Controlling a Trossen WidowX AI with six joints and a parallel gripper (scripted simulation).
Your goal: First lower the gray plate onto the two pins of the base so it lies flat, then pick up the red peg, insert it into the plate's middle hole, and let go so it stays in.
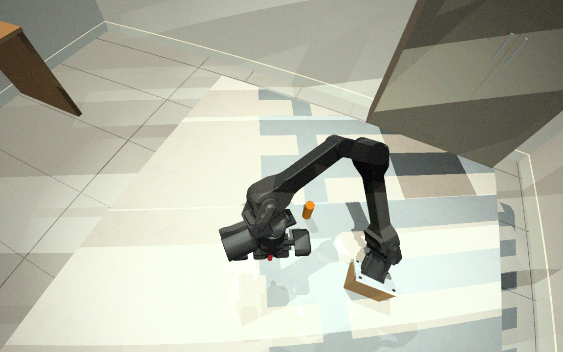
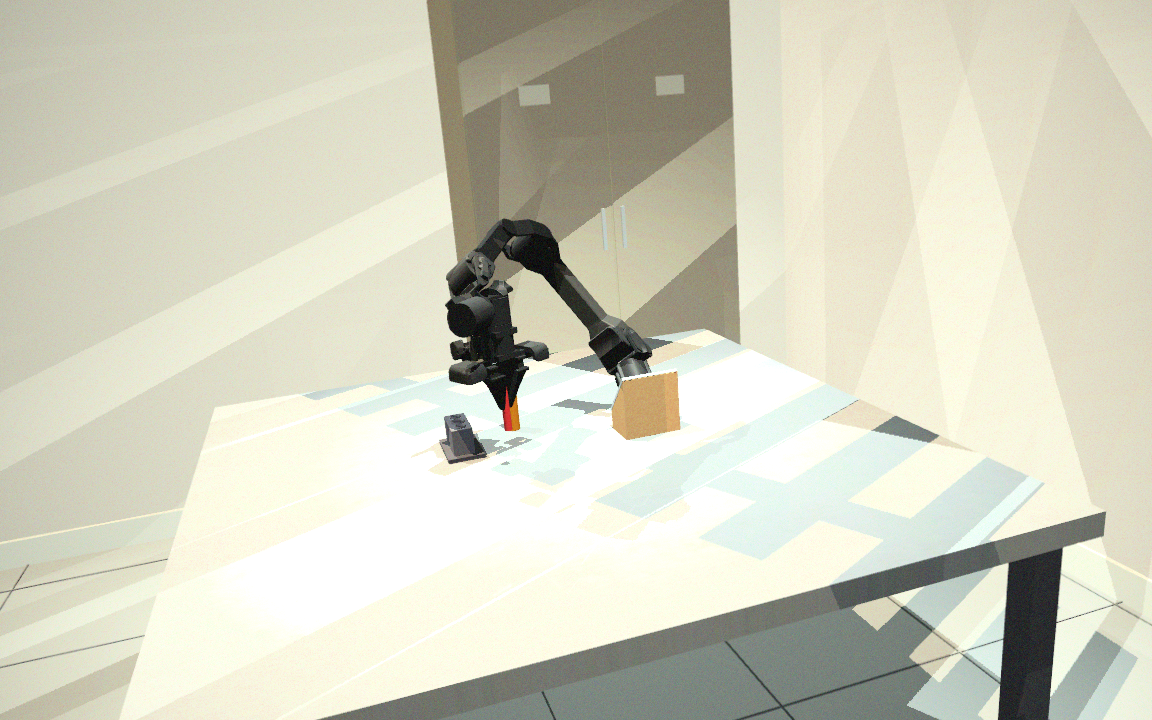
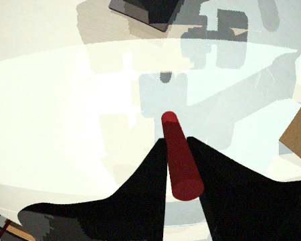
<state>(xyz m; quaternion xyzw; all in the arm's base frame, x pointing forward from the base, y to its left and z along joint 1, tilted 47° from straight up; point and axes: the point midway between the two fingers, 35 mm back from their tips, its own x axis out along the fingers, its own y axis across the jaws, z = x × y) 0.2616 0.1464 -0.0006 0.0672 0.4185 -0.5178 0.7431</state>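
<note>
My gripper tip is 13 cm to the left of the gray plate, 8 cm short of it and 7 cm above it. Also, from my gripper tip: base (12 cm to the right, 10 cm below, 8 cm ahead); red peg (right at my gripper tip); orange cylinder (20 cm to the right, 7 cm below, 3 cm behind).
</note>
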